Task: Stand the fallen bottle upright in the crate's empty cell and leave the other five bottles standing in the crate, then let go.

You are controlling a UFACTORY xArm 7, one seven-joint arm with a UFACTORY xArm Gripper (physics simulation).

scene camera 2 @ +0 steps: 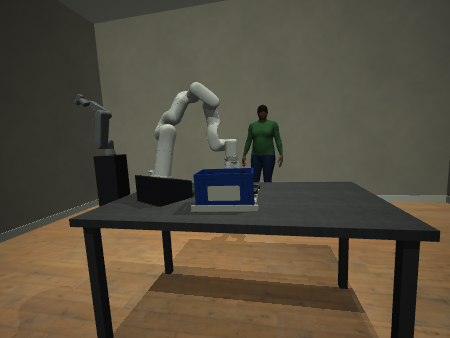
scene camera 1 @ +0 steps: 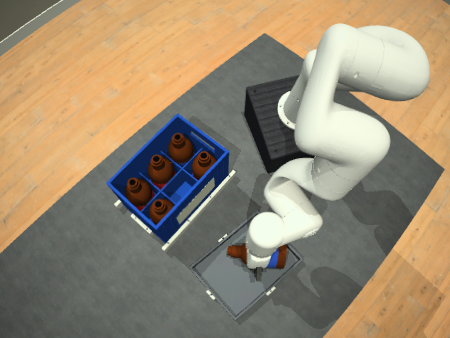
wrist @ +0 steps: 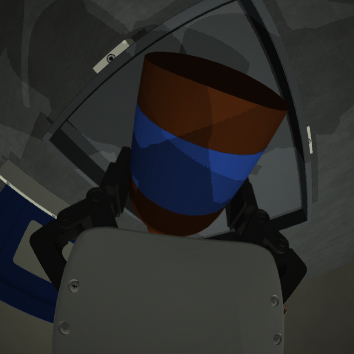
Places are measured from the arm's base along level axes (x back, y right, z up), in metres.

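Pixels of known places: arm's base, origin of its link: (scene camera 2: 162, 177) (scene camera 1: 297, 110).
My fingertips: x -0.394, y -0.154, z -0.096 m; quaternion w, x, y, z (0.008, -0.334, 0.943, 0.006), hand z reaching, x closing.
Note:
For each thing: its top centre in the pictures, then the offset to it from my fingertips. Level surfaces: height alone.
- fallen brown bottle, centre of its top: (wrist: 176, 224) (scene camera 1: 257, 250) dy +0.000, dx +0.000, dz +0.049 m
- grey tray, centre of its top: (wrist: 206, 189) (scene camera 1: 246, 263) dy +0.002, dx -0.036, dz -0.005 m
- blue crate, centre of its top: (wrist: 40, 311) (scene camera 1: 167, 167) (scene camera 2: 225, 170) dy +0.303, dx +0.002, dz +0.145 m
- dark table, height of its surface: dz -0.030 m
The fallen brown bottle (scene camera 1: 282, 258) (wrist: 200, 125) with a blue label lies on its side in the grey tray (scene camera 1: 214, 293) (wrist: 304, 180), neck toward the crate. My gripper (scene camera 1: 258, 261) (wrist: 181, 168) is over it, shut on the bottle, with one finger against each side of its body; in scene camera 2 the fingers are hidden. The blue crate (scene camera 1: 222, 167) (scene camera 2: 225, 177) (wrist: 30, 295) holds upright brown bottles (scene camera 1: 180, 147) (scene camera 1: 160, 169) (scene camera 1: 138, 191) (scene camera 1: 161, 211) (scene camera 1: 204, 164) in five cells. Its empty cell (scene camera 1: 184, 190) is in the row nearer the tray.
The crate stands in a pale holder (scene camera 1: 200, 210) (scene camera 2: 225, 208). The arm's black base block (scene camera 1: 262, 125) (scene camera 2: 162, 190) stands beside it on the dark table (scene camera 2: 320, 205). A person (scene camera 2: 263, 140) and another robot arm (scene camera 2: 102, 127) are behind the table.

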